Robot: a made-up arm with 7 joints.
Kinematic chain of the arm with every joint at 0, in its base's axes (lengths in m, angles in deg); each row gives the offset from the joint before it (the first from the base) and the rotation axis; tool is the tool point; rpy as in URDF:
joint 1: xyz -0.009 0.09 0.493 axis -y
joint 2: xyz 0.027 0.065 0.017 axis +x
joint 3: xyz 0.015 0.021 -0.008 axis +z
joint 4: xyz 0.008 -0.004 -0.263 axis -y
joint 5: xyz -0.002 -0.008 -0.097 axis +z
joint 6: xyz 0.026 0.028 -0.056 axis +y
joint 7: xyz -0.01 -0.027 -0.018 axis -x
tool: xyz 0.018 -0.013 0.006 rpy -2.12 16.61 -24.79
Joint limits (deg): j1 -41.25..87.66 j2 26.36..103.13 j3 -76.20..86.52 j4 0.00..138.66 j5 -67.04..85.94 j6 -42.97..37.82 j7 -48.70..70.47
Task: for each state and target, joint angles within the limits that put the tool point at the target. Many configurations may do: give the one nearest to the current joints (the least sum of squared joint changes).
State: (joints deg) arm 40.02 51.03 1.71 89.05 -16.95 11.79 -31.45
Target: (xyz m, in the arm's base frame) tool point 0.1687 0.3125 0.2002
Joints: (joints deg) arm -5.27 37.19 -12.64 64.46 -21.78 13.99 -31.86
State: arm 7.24 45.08 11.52 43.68 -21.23 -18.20 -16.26
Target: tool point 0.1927 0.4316 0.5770
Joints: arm 29.24 69.16 23.29 77.88 -14.25 -21.64 -15.16
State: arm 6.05 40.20 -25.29 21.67 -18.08 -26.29 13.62
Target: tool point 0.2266 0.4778 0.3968
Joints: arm 33.14 60.26 -13.85 29.65 -14.33 -25.58 13.32
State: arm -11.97 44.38 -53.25 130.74 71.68 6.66 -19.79
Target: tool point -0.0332 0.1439 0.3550
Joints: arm -37.38 26.65 -76.20 138.66 40.28 2.12 -24.11
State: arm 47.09 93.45 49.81 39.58 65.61 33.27 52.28
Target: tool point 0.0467 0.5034 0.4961
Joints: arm 37.47 49.68 83.57 75.78 63.25 29.45 52.48
